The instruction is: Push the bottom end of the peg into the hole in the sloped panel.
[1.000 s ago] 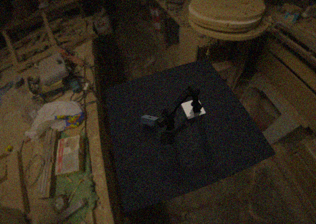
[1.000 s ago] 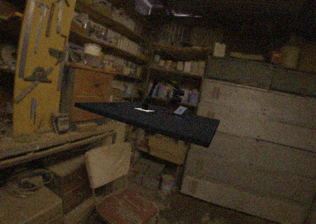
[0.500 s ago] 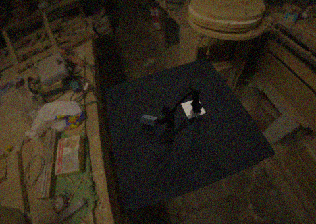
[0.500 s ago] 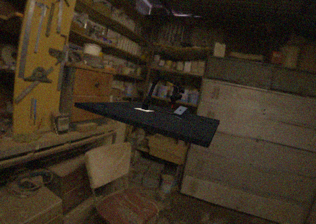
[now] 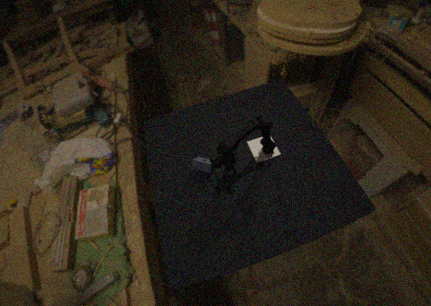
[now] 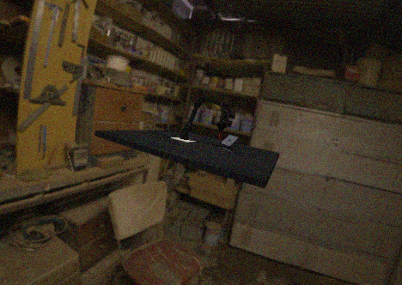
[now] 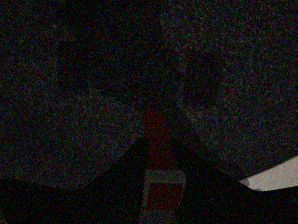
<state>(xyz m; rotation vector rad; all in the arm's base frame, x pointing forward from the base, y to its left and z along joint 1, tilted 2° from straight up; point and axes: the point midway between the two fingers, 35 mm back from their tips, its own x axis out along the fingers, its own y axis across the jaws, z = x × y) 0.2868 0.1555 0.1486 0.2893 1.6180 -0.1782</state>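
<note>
Right now the grey sloped panel is 170 mm ahead of my gripper tip, 100 mm to the right of it and 50 mm below it. The rest, counted from my gripper tip: red peg: 20 mm above.
</note>
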